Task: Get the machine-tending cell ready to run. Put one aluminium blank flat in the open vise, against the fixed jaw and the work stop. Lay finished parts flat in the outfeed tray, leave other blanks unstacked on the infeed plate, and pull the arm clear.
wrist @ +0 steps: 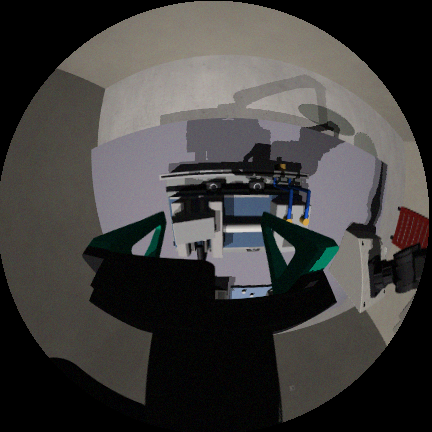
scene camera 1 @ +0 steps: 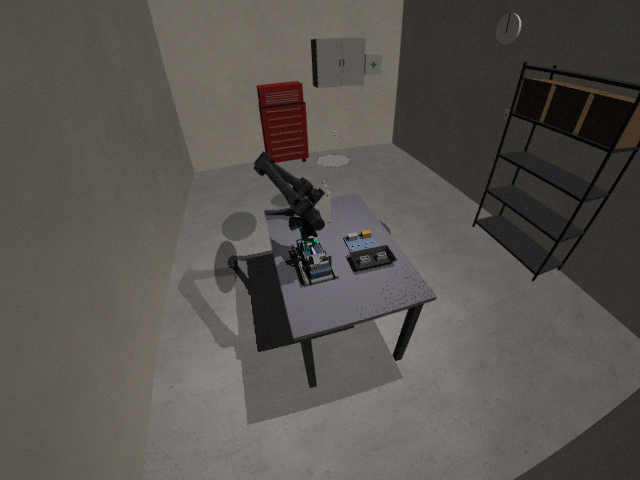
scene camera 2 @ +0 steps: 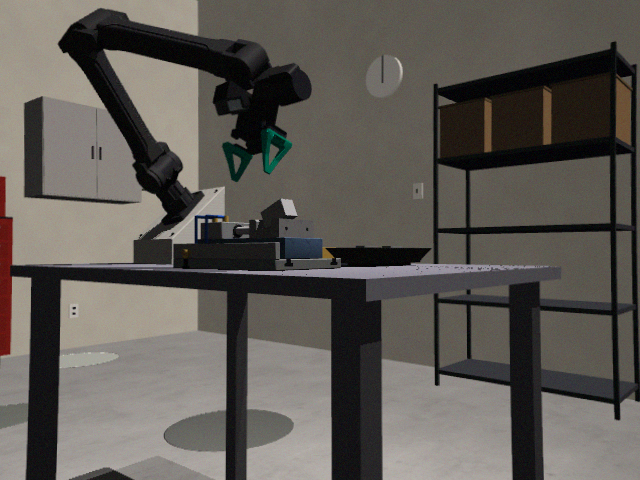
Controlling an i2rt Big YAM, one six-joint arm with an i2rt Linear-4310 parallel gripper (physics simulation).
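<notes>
My gripper is open and empty, its green fingers high above the vise. A grey aluminium blank sits tilted in the vise's jaw area, one end raised above the jaws; its lower end is hidden. In scene camera 1, two finished parts lie apart in the black outfeed tray. A grey blank stands at the back of the light blue infeed plate, apart from an orange block.
Blue hoses rise at one end of the vise. A slotted rail runs along its side. The white arm mount stands behind on the table. A shelf unit and a red tool chest stand away from the table.
</notes>
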